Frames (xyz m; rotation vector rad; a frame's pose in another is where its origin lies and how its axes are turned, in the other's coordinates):
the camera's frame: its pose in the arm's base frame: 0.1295 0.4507 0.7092 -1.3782 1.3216 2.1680
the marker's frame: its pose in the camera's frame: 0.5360 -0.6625 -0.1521 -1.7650 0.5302 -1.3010
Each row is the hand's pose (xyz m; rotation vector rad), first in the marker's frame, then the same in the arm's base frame.
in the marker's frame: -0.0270 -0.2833 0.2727 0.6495 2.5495 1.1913
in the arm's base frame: -0.0415 0.5203 -0.1004 -1.7973 0.8094 -1.0256
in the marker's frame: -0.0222 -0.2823 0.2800 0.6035 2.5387 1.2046
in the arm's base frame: -0.0459 0.5199 -0.1081 -1.8287 0.7976 -1.0436
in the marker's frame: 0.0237 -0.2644 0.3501 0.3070 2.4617 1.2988
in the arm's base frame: -0.0816 0.5126 -0.1856 -2.0274 0.7316 -1.1716
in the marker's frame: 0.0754 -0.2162 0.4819 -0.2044 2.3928 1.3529
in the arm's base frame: -0.1358 0.4665 -0.3171 -2.2479 0.5608 -1.4837
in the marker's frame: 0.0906 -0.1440 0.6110 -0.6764 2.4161 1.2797
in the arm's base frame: -0.1683 0.3844 -0.4368 -2.2609 0.3428 -1.8699
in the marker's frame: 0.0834 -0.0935 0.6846 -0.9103 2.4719 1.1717
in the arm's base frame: -0.1789 0.3218 -0.4999 -2.1644 0.2008 -2.0854
